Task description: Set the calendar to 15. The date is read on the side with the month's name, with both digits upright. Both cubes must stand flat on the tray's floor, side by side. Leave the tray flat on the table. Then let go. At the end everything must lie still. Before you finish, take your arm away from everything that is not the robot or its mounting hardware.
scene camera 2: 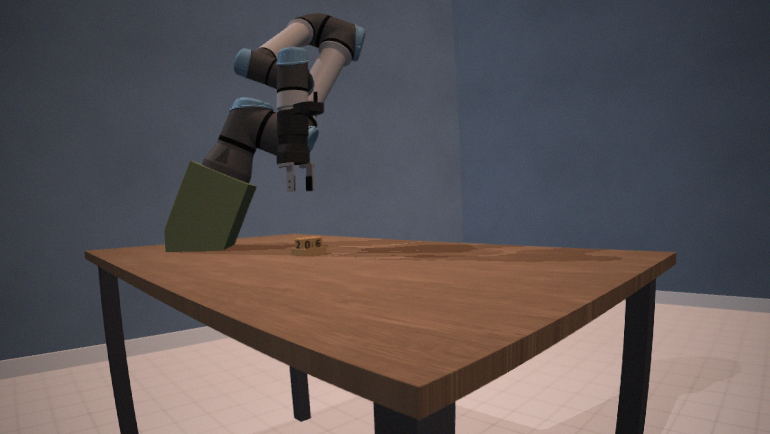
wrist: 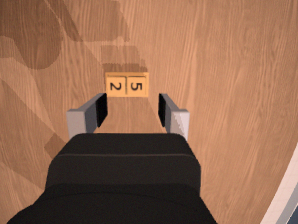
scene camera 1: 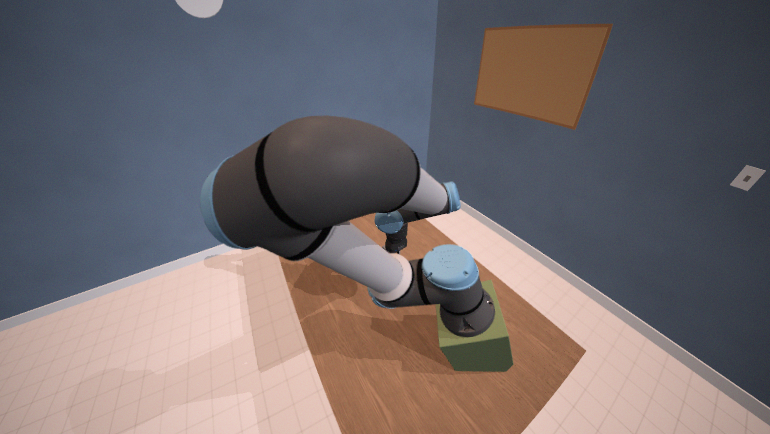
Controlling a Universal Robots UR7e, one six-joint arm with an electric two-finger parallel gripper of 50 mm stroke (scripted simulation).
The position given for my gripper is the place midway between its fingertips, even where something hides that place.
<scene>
In view: my gripper (scene camera 2: 300, 191).
My gripper also shows in the wrist view (wrist: 132, 104).
</scene>
